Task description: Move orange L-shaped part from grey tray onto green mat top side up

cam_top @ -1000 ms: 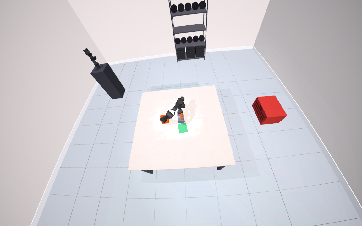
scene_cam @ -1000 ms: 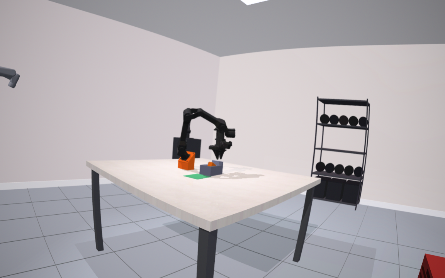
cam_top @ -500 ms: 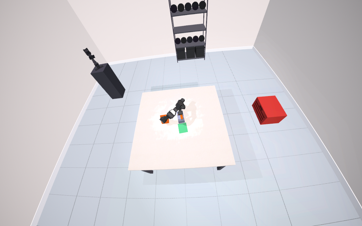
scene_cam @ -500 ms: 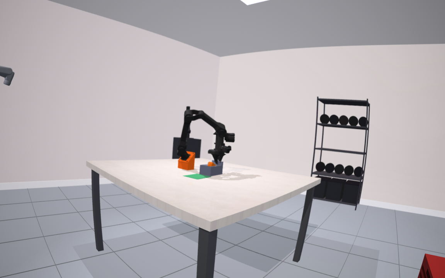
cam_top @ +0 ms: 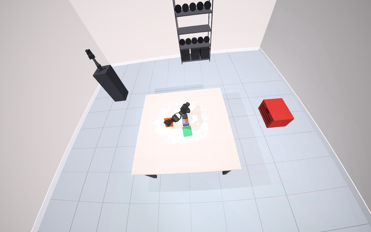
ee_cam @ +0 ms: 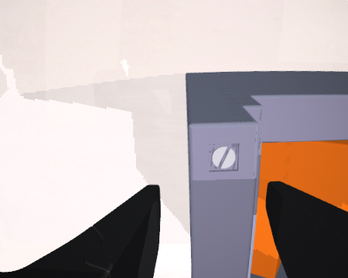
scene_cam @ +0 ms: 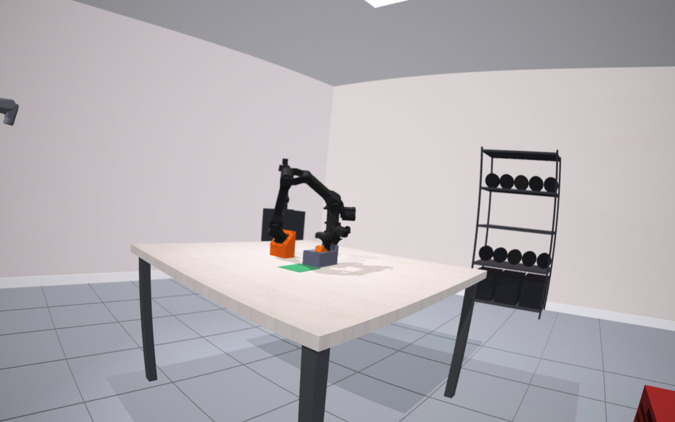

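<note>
Right now the orange L-shaped part is 5 cm to the right of my gripper tip. Round my gripper tip: green mat (2 cm ahead, 22 cm to the right, 6 cm below).
</note>
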